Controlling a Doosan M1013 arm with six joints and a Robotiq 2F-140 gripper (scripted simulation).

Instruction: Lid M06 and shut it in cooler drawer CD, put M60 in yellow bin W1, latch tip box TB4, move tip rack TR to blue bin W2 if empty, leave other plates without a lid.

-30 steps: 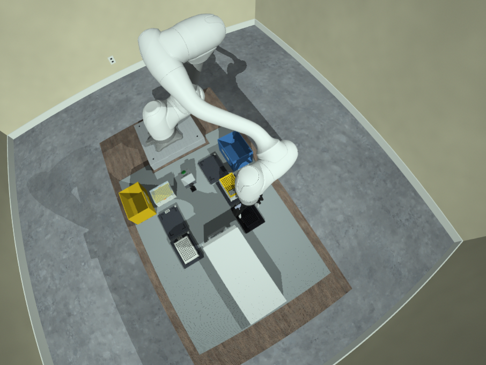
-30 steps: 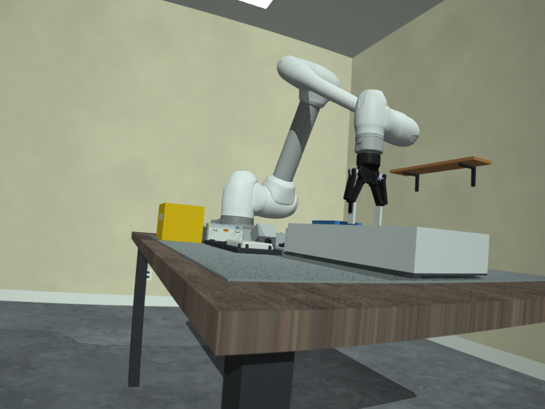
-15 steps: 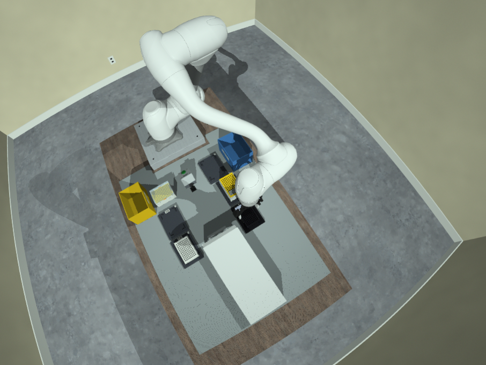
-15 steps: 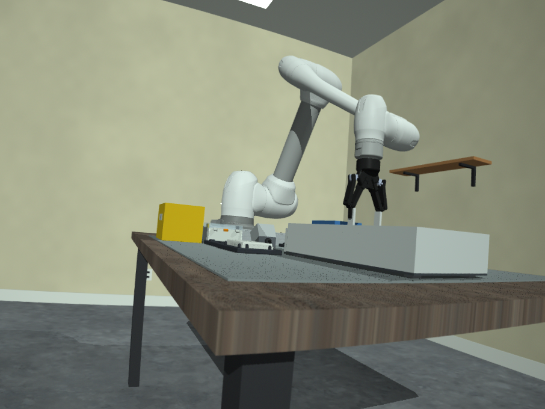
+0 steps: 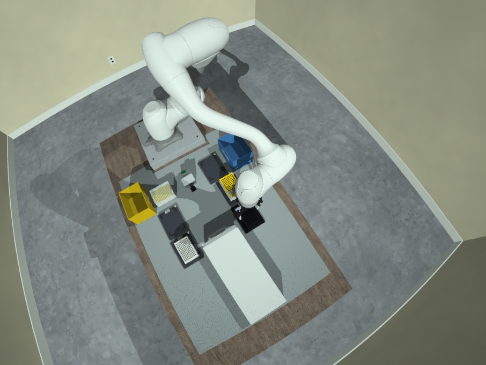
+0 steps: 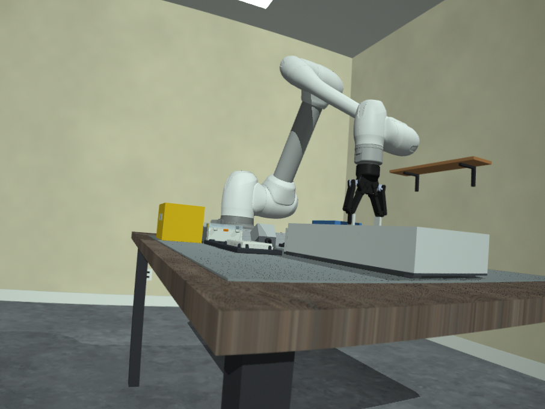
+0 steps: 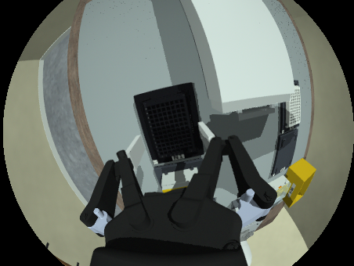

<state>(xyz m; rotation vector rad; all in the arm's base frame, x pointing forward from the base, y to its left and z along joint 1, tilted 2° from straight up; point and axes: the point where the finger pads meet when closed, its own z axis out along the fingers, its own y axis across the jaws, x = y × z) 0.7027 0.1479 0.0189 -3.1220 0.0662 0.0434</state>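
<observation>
Right now the black assay plate is 7 cm below my hand. The rest, counted from my hand: plate lid: 19 cm to the right, 11 cm ahead, 7 cm below; tip rack TR: 18 cm behind, 3 cm below, 1 cm to the left; black nest: 8 cm below.
</observation>
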